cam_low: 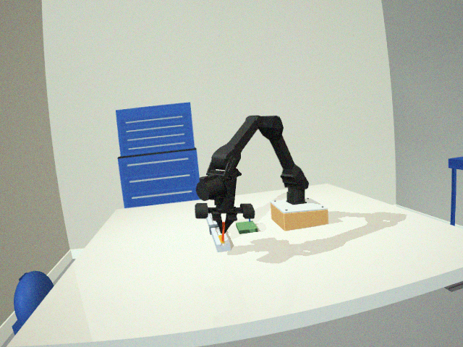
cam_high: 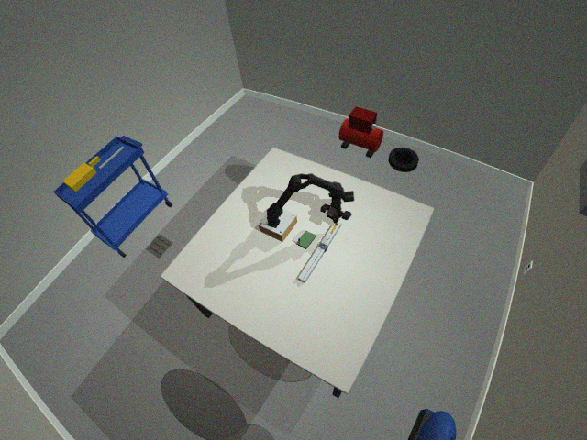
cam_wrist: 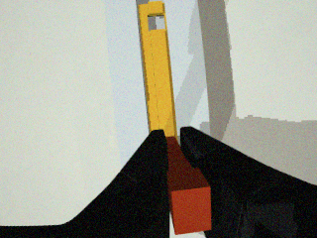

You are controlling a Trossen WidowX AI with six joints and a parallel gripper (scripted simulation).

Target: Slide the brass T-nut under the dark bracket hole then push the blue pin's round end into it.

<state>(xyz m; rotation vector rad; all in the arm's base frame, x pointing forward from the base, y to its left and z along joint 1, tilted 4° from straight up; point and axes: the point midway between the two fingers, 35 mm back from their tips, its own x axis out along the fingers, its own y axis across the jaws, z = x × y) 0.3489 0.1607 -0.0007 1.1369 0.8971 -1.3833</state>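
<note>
My gripper tip is 160 mm past the blue pin, 200 mm to the left of it and 20 mm above it. Also, from my gripper tip: aluminum rail 10 mm behind, 180 mm to the right, 30 mm below; then green tray 150 mm behind, 180 mm to the right, 40 mm below.
</note>
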